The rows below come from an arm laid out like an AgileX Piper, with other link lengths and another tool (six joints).
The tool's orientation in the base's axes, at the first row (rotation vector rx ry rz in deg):
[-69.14, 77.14, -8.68]
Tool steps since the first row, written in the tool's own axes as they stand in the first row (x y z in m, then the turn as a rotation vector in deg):
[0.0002, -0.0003, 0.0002, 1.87, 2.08, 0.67]
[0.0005, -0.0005, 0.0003, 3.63, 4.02, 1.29]
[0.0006, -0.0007, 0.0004, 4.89, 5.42, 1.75]
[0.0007, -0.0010, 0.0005, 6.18, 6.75, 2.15]
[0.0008, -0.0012, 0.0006, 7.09, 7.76, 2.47]
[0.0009, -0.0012, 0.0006, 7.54, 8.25, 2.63]
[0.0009, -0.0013, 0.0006, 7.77, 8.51, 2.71]
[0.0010, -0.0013, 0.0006, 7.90, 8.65, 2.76]
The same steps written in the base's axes. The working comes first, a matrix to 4 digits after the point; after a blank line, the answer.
The tool's axes in the first row as the columns of a matrix, in the base's axes (used below as rounded here):
[0.3079, -0.5315, 0.7891]
[-0.6936, 0.4423, 0.5686]
[-0.6512, -0.7224, -0.2325]

[0.0004, -0.0002, 0.0000, 0.00, 0.00, -2.88]
[0.0007, -0.0004, 0.0000, 0.00, -0.01, -5.57]
[0.0009, -0.0005, 0.0000, 0.01, 0.00, -7.51]
[0.0011, -0.0006, 0.0002, 0.01, -0.08, -9.40]
[0.0014, -0.0007, 0.0002, 0.01, -0.08, -10.80]
[0.0014, -0.0008, 0.0001, 0.01, -0.09, -11.48]
[0.0014, -0.0009, 0.0002, 0.01, -0.08, -11.84]
[0.0015, -0.0009, 0.0001, 0.01, -0.08, -12.03]

